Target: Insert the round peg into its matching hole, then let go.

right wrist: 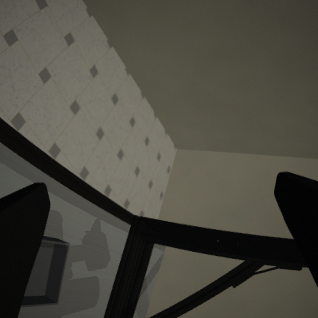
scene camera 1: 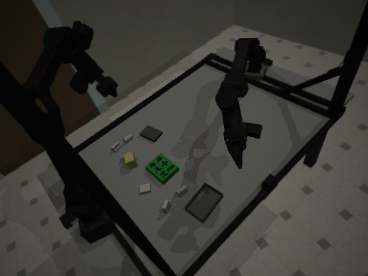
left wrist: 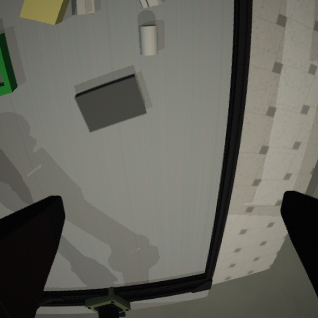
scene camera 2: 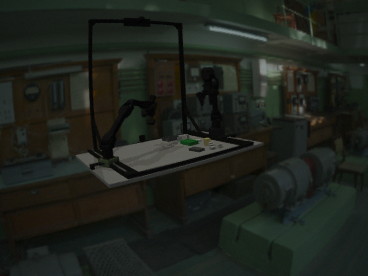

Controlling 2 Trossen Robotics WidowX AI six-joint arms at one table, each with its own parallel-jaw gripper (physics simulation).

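Observation:
A white round peg point(scene camera 1: 128, 138) point(left wrist: 149, 40) lies on its side on the table, near a dark flat block. The green board point(scene camera 1: 162, 168) point(scene camera 2: 189, 142) point(left wrist: 10, 82) has several shaped holes; which is the round one is too small to tell. My left gripper point(scene camera 1: 114, 92) point(scene camera 2: 201, 100) point(left wrist: 176, 206) is open and empty, high above the table at the peg's side of it. My right gripper point(scene camera 1: 239, 165) point(scene camera 2: 150, 120) point(right wrist: 164, 190) is open and empty, raised above the table well away from the board and peg.
The dark block point(scene camera 1: 151, 133) point(left wrist: 111, 105) lies between peg and table edge. A yellow block point(scene camera 1: 130, 160) point(left wrist: 44, 11), a grooved white peg point(scene camera 1: 116, 146) and white pieces point(scene camera 1: 145, 188) point(scene camera 1: 181, 190) point(scene camera 1: 166, 205) lie around the board. A dark tray point(scene camera 1: 195, 195) point(right wrist: 56, 270) stands nearby.

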